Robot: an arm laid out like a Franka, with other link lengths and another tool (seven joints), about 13 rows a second.
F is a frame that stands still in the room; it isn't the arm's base.
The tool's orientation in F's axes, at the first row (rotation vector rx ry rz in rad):
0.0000 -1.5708 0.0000
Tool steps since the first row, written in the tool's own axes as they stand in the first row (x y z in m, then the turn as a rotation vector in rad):
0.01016 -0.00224 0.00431 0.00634 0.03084 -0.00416
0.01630 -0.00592 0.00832 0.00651 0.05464 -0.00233
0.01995 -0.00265 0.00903 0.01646 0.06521 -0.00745
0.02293 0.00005 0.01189 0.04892 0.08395 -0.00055
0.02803 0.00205 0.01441 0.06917 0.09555 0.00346
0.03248 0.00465 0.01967 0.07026 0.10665 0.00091
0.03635 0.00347 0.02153 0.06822 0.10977 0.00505
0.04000 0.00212 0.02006 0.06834 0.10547 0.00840
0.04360 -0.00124 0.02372 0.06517 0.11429 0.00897
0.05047 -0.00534 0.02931 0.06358 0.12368 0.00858
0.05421 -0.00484 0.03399 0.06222 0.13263 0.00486
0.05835 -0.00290 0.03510 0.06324 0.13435 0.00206
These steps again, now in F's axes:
-0.00431 -0.00224 0.01016 0.00416 0.03084 0.00634
-0.00832 -0.00592 0.01630 0.00233 0.05464 0.00651
-0.00903 -0.00265 0.01995 0.00745 0.06521 0.01646
-0.01189 0.00005 0.02293 0.00055 0.08395 0.04892
-0.01441 0.00205 0.02803 -0.00346 0.09555 0.06917
-0.01967 0.00465 0.03248 -0.00091 0.10665 0.07026
-0.02153 0.00347 0.03635 -0.00505 0.10977 0.06822
-0.02006 0.00212 0.04000 -0.00840 0.10547 0.06834
-0.02372 -0.00124 0.04360 -0.00897 0.11429 0.06517
-0.02931 -0.00534 0.05047 -0.00858 0.12368 0.06358
-0.03399 -0.00484 0.05421 -0.00486 0.13263 0.06222
-0.03510 -0.00290 0.05835 -0.00206 0.13435 0.06324

